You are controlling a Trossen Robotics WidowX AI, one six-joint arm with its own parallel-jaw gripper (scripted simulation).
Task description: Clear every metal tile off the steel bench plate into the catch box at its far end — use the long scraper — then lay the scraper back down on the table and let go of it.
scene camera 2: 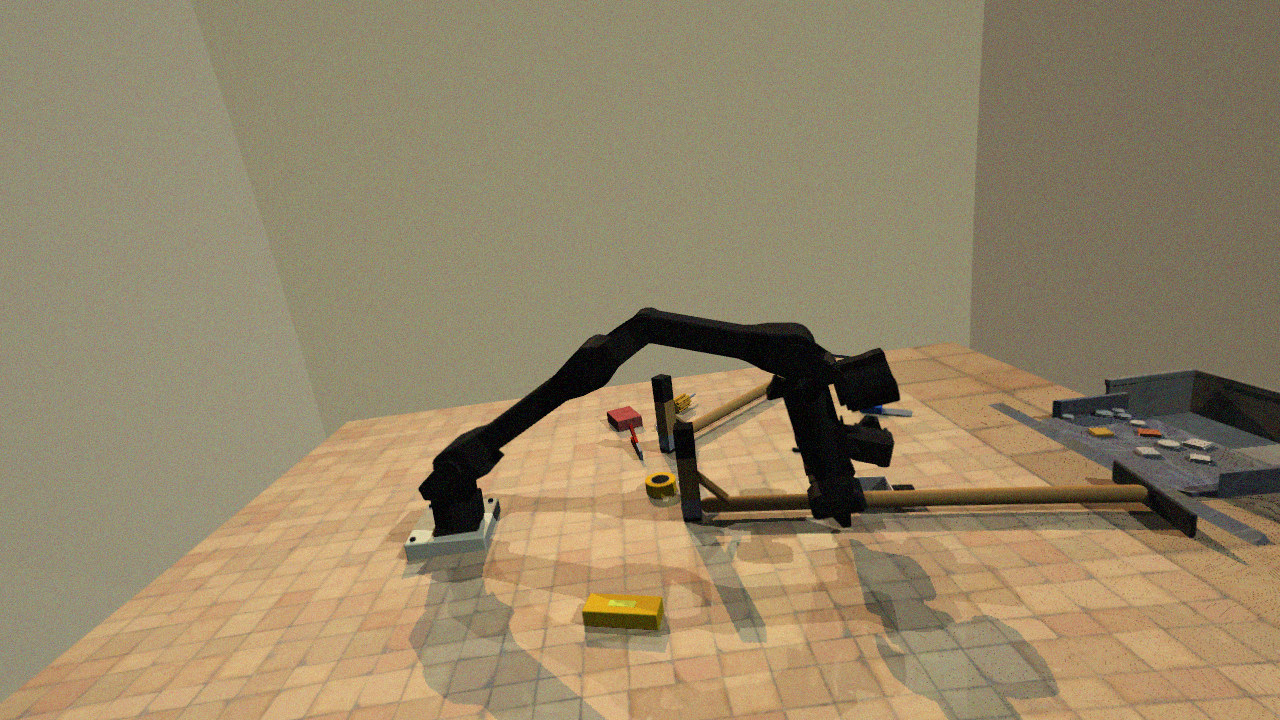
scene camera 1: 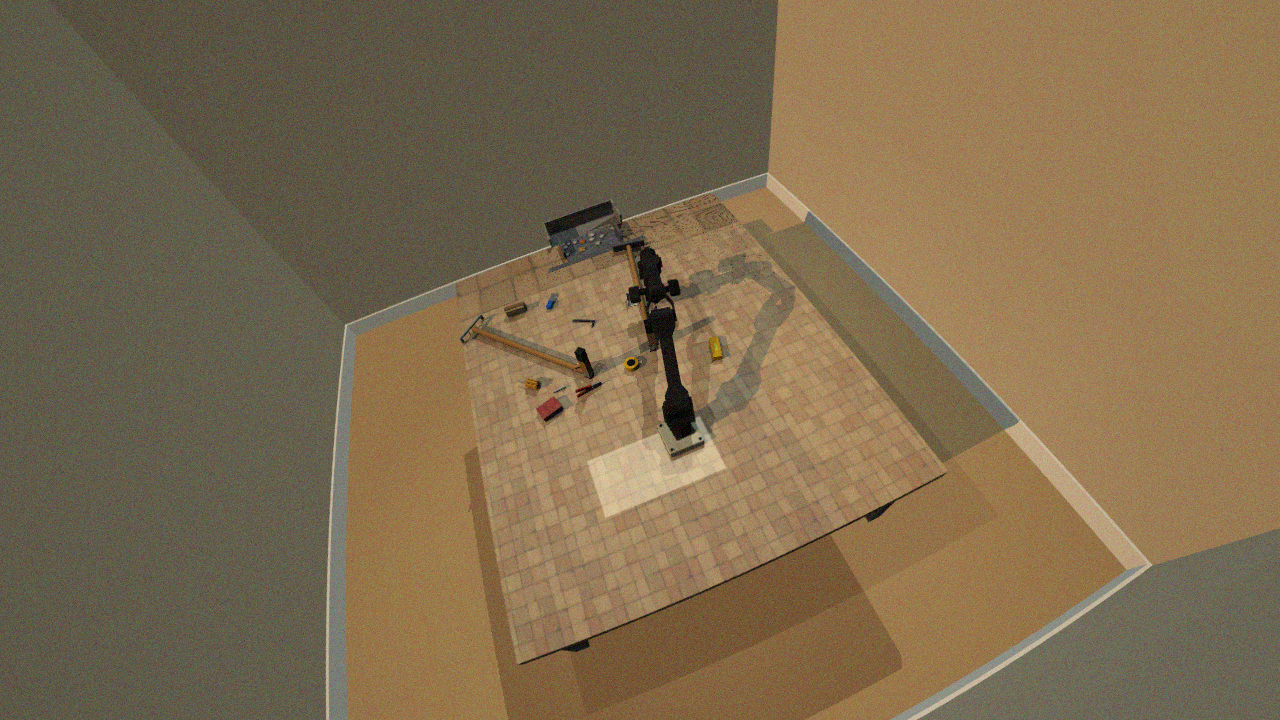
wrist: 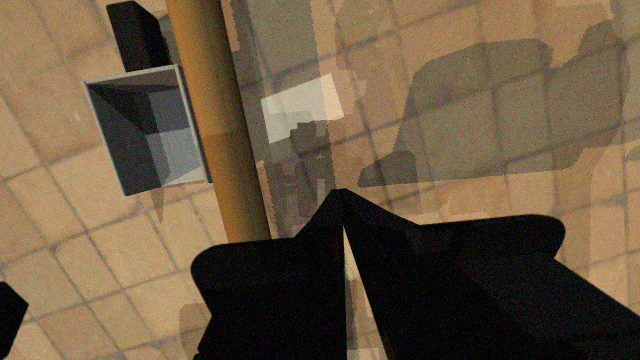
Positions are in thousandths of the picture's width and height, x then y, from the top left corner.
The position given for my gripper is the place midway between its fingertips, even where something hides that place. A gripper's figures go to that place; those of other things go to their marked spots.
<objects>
My gripper (wrist: 529, 546): 0.11 m from the lens. A small grey box (wrist: 227, 326) is 0.15 m from the lens.
</objects>
